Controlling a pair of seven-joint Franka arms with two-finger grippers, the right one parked.
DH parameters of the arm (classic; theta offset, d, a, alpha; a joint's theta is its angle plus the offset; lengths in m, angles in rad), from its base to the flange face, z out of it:
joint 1: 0 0.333 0 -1.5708
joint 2: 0 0 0 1.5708
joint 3: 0 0.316 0.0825 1.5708
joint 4: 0 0 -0.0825 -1.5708
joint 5: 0 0.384 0 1.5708
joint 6: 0 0 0.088 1.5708
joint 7: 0 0.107 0 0
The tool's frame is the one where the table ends.
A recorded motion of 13 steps. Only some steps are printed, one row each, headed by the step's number.
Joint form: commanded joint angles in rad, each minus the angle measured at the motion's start. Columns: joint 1, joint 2, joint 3, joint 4, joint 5, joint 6, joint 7.
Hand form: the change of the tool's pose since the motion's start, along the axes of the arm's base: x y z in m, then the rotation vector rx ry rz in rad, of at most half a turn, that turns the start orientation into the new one. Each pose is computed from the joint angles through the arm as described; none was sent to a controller.
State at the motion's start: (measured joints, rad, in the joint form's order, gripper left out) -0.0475 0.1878 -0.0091 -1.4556 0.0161 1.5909 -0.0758
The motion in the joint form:
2: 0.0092 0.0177 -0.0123 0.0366 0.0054 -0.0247 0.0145
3: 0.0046 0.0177 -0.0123 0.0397 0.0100 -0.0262 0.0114
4: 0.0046 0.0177 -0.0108 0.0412 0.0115 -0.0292 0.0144
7: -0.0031 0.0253 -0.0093 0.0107 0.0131 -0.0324 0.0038
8: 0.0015 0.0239 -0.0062 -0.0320 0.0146 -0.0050 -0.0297
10: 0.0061 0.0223 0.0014 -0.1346 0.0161 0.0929 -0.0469
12: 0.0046 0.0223 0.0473 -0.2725 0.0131 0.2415 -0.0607
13: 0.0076 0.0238 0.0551 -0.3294 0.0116 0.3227 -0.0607
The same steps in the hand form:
2: 0.0034 -0.0007 0.0044 0.0023 0.0059 -0.0172
3: 0.0033 -0.0030 0.0057 0.0070 0.0040 -0.0189
4: 0.0031 -0.0020 0.0062 0.0087 0.0054 -0.0204
7: 0.0025 -0.0057 -0.0130 0.0136 0.0463 -0.0164
8: 0.0025 -0.0011 -0.0300 0.0190 0.0592 0.0236
10: 0.0033 0.0057 -0.0696 0.0229 0.0618 0.0495
12: 0.0004 0.0304 -0.1227 0.0275 0.0509 0.1034
13: -0.0008 0.0365 -0.1436 0.0256 0.0282 0.1125

